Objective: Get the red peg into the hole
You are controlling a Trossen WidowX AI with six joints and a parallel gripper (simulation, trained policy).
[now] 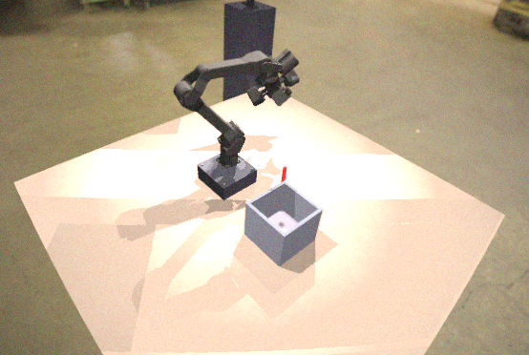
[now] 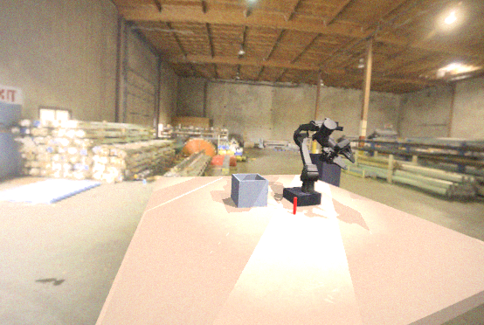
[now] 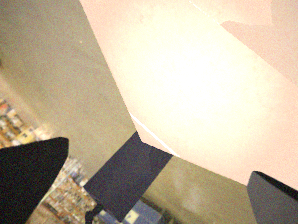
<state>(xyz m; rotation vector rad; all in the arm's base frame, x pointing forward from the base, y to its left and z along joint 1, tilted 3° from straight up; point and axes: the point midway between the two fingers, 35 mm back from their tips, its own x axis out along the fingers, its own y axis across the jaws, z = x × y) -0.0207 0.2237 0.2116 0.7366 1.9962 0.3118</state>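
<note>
Now: gripper tip 19 cm short of the red peg, 12 cm to the left of it and 22 cm above it.
</note>
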